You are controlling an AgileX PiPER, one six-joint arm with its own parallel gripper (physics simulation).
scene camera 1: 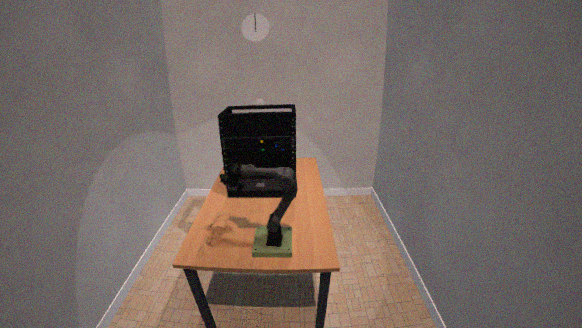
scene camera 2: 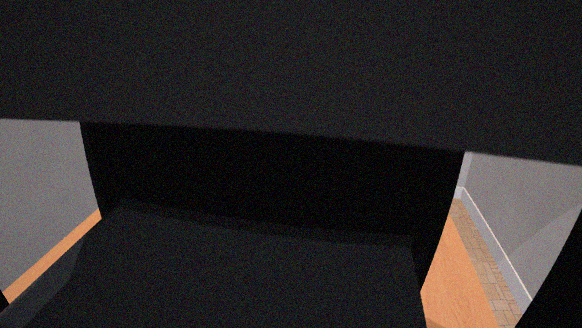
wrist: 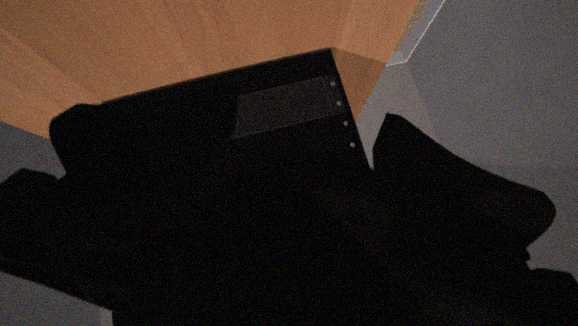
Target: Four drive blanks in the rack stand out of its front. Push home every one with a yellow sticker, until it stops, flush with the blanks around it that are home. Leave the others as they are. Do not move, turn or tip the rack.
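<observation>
The black rack (scene camera 1: 293, 127) (wrist: 300, 67) stands upright at the back of the table. In scene camera 1 a yellow sticker (scene camera 1: 261, 141) shows on its dark front, with a green sticker (scene camera 1: 263, 150) below it and two blue stickers (scene camera 1: 276, 145) (scene camera 1: 283, 150) to the right. The blanks' edges are too dark to tell how far each stands out. My gripper (scene camera 1: 223, 178) (wrist: 308, 117) is open, with nothing seen between its fingers. It is in front of the rack's lower left part; the gap to the rack cannot be judged. My arm hides part of the lower front.
The arm's green base plate (scene camera 1: 259, 250) sits near the front of the wooden table (scene camera 1: 315, 225) (wrist: 175, 40). A paler panel (wrist: 285, 107) shows low on the rack in the wrist view. Large dark surfaces fill most of scene camera 2. Walls stand on both sides.
</observation>
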